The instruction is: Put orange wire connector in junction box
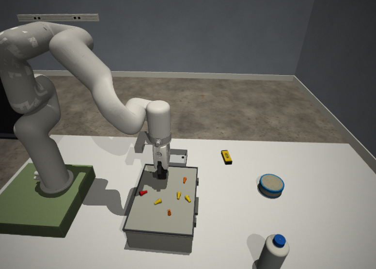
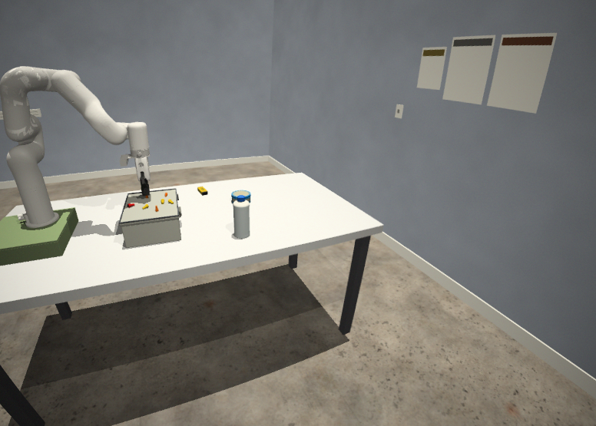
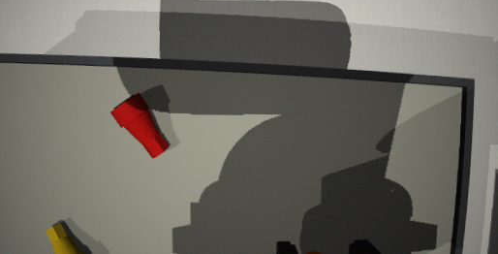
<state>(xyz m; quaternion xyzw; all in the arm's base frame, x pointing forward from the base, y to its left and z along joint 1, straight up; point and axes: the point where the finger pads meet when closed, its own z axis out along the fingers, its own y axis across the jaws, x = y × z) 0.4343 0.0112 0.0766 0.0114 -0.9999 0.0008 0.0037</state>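
Now: hand 22 cm to the right of the steel junction box, 14 cm above it and 3 cm short of it. Also, from my hand: yellow spirit level (28 cm ahead, 26 cm to the left, 14 cm below); then red wire connector (8 cm to the right, 6 cm behind, 3 cm below); then grey tool case (8 cm to the right, 7 cm below, 2 cm ahead).
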